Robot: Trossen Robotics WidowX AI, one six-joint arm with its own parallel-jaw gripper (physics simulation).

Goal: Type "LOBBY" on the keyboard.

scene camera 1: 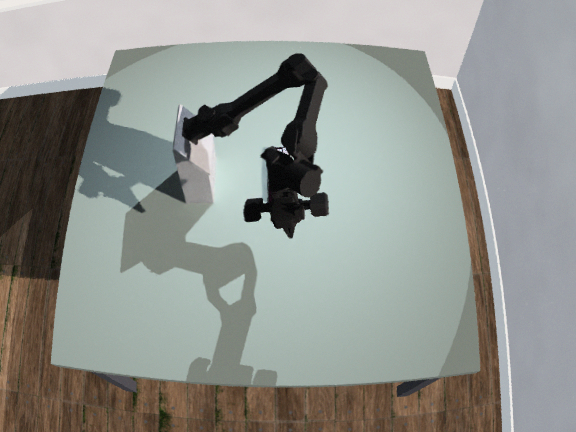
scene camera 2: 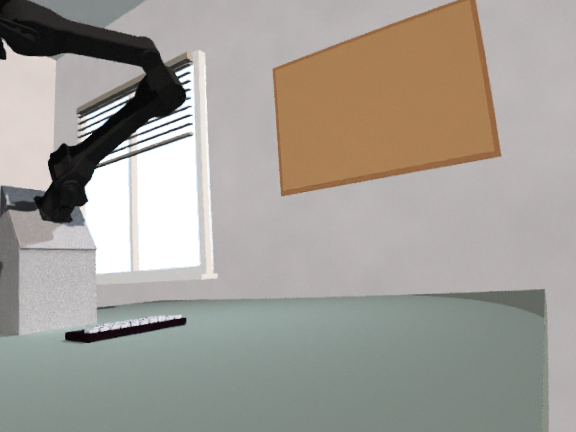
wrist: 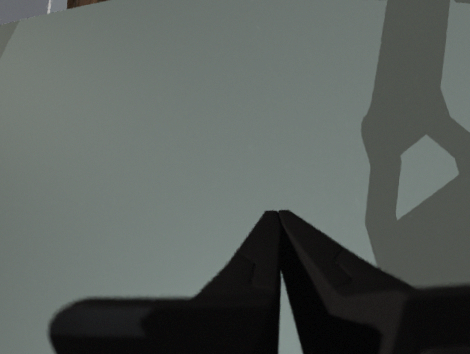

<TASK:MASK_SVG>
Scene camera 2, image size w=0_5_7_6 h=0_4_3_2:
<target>dark keyboard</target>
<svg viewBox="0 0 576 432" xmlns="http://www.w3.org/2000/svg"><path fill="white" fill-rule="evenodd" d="M187 320L186 318L181 318L181 315L166 315L100 324L85 330L66 332L65 340L90 343L97 340L185 325Z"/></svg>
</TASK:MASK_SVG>
